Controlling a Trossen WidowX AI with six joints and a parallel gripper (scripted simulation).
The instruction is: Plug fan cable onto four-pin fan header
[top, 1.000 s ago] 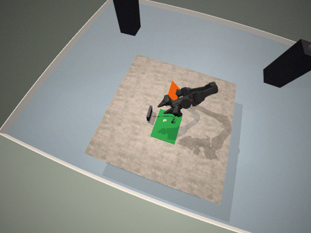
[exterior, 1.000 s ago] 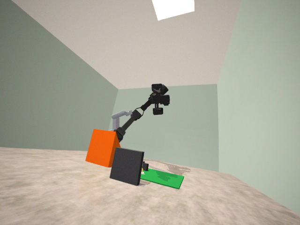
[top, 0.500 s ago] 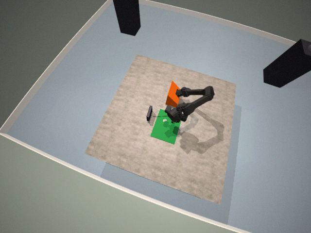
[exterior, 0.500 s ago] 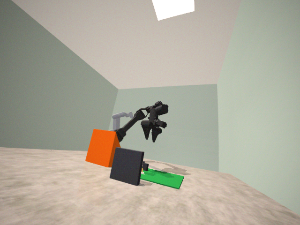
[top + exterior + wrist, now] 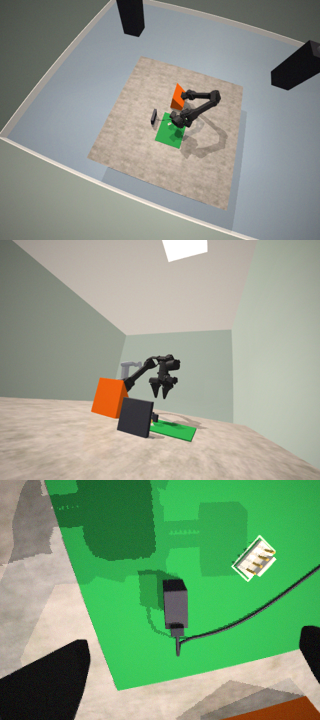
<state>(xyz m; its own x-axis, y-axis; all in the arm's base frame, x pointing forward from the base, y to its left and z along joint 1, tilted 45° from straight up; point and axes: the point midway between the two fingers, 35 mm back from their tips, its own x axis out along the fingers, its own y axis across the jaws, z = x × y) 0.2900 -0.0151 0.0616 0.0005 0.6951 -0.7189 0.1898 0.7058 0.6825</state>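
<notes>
My gripper tip is now 20 mm past the dark plug, 10 mm to the right of it and 110 mm above it. The rest, counted from my gripper tip: dark flat fan (230 mm to the right, 70 mm below); green board (50 mm ahead, 40 mm to the right, 140 mm below); white four-pin fan header (70 mm to the right, 130 mm below).
</notes>
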